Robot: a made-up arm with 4 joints. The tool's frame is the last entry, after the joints. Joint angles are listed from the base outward. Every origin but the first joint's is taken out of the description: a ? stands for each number. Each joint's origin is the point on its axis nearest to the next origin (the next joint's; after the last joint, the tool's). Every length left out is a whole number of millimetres.
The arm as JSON. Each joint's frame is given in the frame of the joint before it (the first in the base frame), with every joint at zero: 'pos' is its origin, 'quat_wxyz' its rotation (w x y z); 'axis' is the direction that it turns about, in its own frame. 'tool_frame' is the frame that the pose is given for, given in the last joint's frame.
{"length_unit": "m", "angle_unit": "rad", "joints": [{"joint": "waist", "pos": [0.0, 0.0, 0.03], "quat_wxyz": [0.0, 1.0, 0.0, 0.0], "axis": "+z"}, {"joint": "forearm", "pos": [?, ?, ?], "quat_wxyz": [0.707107, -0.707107, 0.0, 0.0], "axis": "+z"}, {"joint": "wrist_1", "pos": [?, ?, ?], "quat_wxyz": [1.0, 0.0, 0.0, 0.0], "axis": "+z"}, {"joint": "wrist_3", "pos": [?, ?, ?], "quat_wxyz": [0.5, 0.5, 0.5, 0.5], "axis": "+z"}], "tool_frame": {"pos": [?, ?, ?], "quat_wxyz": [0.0, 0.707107, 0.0, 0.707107]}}
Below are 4 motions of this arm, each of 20 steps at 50 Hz.
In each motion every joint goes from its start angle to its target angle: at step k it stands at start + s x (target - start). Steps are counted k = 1, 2, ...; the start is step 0. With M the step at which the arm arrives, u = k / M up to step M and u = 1 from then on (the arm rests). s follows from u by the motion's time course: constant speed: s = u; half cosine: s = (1 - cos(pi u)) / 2; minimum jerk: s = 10 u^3 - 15 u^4 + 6 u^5.
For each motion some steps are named. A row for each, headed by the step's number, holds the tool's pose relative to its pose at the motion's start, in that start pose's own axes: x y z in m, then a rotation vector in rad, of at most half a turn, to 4 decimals.
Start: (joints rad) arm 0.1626 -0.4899 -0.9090 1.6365
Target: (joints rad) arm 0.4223 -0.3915 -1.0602 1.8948
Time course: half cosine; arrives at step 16
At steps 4, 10, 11, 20:
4: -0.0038 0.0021 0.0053 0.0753 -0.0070 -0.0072
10: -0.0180 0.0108 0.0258 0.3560 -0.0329 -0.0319
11: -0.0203 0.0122 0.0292 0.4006 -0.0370 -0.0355
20: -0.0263 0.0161 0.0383 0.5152 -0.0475 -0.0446

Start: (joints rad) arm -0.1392 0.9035 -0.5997 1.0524
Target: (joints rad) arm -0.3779 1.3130 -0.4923 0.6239
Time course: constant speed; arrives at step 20
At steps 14, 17, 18, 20:
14: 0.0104 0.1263 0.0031 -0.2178 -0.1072 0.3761
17: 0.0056 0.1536 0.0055 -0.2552 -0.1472 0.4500
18: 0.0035 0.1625 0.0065 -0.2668 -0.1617 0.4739
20: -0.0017 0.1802 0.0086 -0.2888 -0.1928 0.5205

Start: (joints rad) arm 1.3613 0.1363 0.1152 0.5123
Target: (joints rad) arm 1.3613 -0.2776 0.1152 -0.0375
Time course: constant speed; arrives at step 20
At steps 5, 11, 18, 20:
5: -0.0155 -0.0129 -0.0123 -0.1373 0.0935 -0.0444
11: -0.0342 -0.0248 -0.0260 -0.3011 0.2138 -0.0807
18: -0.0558 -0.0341 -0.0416 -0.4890 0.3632 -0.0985
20: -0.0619 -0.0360 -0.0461 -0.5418 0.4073 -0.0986

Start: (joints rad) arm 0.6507 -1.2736 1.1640 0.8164
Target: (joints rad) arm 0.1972 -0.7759 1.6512 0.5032
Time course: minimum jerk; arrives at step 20
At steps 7, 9, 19, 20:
7: 0.0570 0.0655 -0.0001 -0.0726 -0.0895 0.2387
9: 0.0877 0.1220 -0.0017 -0.1085 -0.1653 0.4084
19: 0.1113 0.3400 -0.0092 -0.1071 -0.4947 0.9372
20: 0.1112 0.3404 -0.0092 -0.1069 -0.4955 0.9381

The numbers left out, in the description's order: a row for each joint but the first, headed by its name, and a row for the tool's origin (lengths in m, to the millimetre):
forearm: 0.25 -0.03 0.0
wrist_1: 0.2 0.01 0.0
wrist_3: 0.11 -0.09 0.0
tool: 0.01 0.11 0.0

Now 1 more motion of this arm.
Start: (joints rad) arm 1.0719 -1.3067 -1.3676 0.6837
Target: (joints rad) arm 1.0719 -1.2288 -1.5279 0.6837
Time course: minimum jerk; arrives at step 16
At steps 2, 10, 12, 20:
2: -0.0004 -0.0001 -0.0001 0.0000 0.0010 -0.0008
10: -0.0205 -0.0031 -0.0038 0.0000 0.0463 -0.0377
12: -0.0254 -0.0038 -0.0047 0.0000 0.0573 -0.0467
20: -0.0284 -0.0043 -0.0052 0.0000 0.0639 -0.0520

